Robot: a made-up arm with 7 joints. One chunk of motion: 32 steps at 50 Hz.
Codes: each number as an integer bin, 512 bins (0 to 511) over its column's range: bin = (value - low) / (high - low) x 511, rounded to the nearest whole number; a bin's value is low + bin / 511 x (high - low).
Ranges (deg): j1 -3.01..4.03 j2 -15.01..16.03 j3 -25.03..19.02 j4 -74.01..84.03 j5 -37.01..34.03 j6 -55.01..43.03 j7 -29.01..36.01
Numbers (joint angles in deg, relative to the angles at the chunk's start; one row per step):
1: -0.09 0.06 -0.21 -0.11 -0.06 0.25 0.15
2: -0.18 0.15 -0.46 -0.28 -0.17 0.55 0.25
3: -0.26 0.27 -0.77 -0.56 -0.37 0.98 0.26
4: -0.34 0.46 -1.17 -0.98 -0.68 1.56 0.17
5: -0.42 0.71 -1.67 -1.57 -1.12 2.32 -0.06
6: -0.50 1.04 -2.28 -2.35 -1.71 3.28 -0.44
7: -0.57 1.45 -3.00 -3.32 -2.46 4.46 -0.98
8: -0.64 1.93 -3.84 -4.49 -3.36 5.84 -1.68
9: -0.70 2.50 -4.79 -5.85 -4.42 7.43 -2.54
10: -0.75 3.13 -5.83 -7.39 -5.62 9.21 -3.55
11: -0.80 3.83 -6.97 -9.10 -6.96 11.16 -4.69
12: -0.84 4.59 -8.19 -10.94 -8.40 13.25 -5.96
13: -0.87 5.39 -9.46 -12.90 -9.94 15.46 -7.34
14: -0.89 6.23 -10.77 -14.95 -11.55 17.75 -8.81
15: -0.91 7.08 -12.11 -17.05 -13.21 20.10 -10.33
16: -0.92 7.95 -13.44 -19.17 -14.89 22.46 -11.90
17: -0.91 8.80 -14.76 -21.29 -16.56 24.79 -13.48
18: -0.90 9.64 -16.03 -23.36 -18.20 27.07 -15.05
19: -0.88 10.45 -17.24 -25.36 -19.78 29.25 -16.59
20: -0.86 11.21 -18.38 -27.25 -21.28 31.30 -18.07
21: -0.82 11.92 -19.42 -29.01 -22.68 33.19 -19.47
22: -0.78 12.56 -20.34 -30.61 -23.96 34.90 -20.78
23: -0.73 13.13 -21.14 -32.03 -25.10 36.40 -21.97
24: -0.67 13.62 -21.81 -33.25 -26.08 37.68 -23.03
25: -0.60 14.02 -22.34 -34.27 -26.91 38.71 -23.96
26: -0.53 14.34 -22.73 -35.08 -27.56 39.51 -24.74
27: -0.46 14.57 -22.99 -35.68 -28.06 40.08 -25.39
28: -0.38 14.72 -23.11 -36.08 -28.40 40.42 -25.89
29: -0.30 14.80 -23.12 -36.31 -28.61 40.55 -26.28
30: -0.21 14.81 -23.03 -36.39 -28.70 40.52 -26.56
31: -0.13 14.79 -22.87 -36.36 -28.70 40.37 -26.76
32: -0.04 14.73 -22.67 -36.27 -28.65 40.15 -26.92
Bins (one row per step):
1: 212 248 288 239 266 288 229
2: 205 250 285 238 265 290 230
3: 200 252 281 237 264 292 230
4: 194 255 277 236 261 295 229
5: 188 259 271 234 258 299 228
6: 182 264 264 232 254 304 225
7: 177 271 256 229 249 310 220
8: 172 279 246 225 242 317 215
9: 168 288 235 220 234 325 208
10: 164 299 223 215 226 335 200
11: 160 310 210 210 216 345 191
12: 158 323 195 204 206 356 181
13: 155 336 181 198 195 367 170
14: 154 350 165 191 183 379 159
15: 152 364 150 184 171 391 147
16: 152 378 134 177 159 404 134
17: 152 392 119 170 147 416 122
18: 153 406 104 164 135 428 110
19: 155 419 90 157 124 439 98
20: 156 432 77 151 113 450 86
21: 159 443 65 146 103 460 75
22: 162 454 54 140 94 469 65
23: 165 463 45 136 86 476 55
24: 170 471 37 132 79 483 47
25: 175 478 31 128 73 488 40
26: 180 483 27 126 68 493 34
27: 185 487 24 124 64 496 28
28: 191 489 22 123 62 497 25
29: 197 491 22 122 60 498 21
30: 203 491 23 122 60 498 19
31: 209 491 25 122 60 497 18
32: 216 490 27 122 60 496 16

